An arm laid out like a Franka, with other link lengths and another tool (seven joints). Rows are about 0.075 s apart.
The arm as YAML. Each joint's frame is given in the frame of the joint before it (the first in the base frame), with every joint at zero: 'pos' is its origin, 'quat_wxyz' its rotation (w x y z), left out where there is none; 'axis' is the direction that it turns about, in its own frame. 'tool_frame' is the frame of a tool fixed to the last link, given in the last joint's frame.
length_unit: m
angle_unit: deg
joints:
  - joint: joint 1
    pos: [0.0, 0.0, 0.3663]
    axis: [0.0, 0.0, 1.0]
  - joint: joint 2
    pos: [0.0, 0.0, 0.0]
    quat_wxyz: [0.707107, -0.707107, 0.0, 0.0]
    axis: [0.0, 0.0, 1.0]
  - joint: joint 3
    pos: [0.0, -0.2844, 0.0]
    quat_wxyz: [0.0, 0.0, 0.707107, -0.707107]
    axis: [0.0, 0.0, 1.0]
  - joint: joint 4
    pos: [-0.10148, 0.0, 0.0]
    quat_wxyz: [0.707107, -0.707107, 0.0, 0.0]
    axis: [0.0, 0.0, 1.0]
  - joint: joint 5
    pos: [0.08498, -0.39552, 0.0]
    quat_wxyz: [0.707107, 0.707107, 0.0, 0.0]
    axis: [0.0, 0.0, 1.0]
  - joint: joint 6
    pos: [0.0, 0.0, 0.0]
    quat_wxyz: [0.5, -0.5, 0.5, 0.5]
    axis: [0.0, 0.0, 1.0]
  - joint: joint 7
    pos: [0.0, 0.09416, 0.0]
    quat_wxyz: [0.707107, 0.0, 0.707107, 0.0]
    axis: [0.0, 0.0, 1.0]
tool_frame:
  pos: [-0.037, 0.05, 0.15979]
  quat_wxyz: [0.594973, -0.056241, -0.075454, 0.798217]
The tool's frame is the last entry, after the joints.
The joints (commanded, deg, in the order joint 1, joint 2, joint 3, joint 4, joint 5, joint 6, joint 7), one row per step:
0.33, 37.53, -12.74, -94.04, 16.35, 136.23, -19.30
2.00, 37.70, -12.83, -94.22, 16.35, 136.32, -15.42
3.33, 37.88, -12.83, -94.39, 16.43, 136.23, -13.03
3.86, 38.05, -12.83, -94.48, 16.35, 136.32, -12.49
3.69, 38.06, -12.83, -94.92, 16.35, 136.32, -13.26
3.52, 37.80, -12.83, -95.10, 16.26, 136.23, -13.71
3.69, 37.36, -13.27, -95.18, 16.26, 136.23, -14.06
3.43, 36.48, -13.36, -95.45, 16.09, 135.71, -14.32
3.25, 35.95, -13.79, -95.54, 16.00, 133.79, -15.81
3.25, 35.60, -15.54, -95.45, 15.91, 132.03, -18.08
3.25, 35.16, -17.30, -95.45, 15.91, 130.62, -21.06
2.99, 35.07, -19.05, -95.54, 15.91, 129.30, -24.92
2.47, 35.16, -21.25, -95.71, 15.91, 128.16, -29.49
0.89, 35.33, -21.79, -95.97, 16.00, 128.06, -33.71
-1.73, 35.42, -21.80, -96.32, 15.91, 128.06, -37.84
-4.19, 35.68, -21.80, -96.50, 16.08, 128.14, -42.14
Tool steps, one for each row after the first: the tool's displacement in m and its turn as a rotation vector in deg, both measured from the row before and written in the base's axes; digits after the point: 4 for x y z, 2 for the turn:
0.0005, 0.0174, -0.0039, 0.40, 0.43, -2.28
-0.0001, 0.0155, -0.0044, 0.36, 0.53, -1.11
0.0000, 0.0063, -0.0028, -0.03, 0.21, 0.03
-0.0027, -0.0018, -0.0039, -0.03, 0.41, 0.54
-0.0006, -0.0018, 0.0016, -0.04, 0.00, 0.32
0.0008, -0.0029, 0.0059, -0.27, -0.39, 0.16
-0.0008, -0.0038, 0.0077, 0.04, -0.10, 0.04
-0.0038, -0.0044, 0.0016, 0.18, 1.31, 1.14
-0.0049, -0.0176, 0.0041, -0.67, 1.08, 1.03
-0.0045, -0.0173, 0.0057, -0.66, 0.72, 1.61
-0.0067, -0.0196, 0.0009, -0.63, 1.07, 2.20
-0.0100, -0.0275, -0.0001, -0.84, 1.18, 2.24
-0.0085, -0.0221, -0.0032, -0.15, 0.45, 2.09
-0.0125, -0.0284, -0.0041, 0.06, 0.43, 1.48
-0.0121, -0.0255, -0.0046, 0.20, 0.26, 1.69

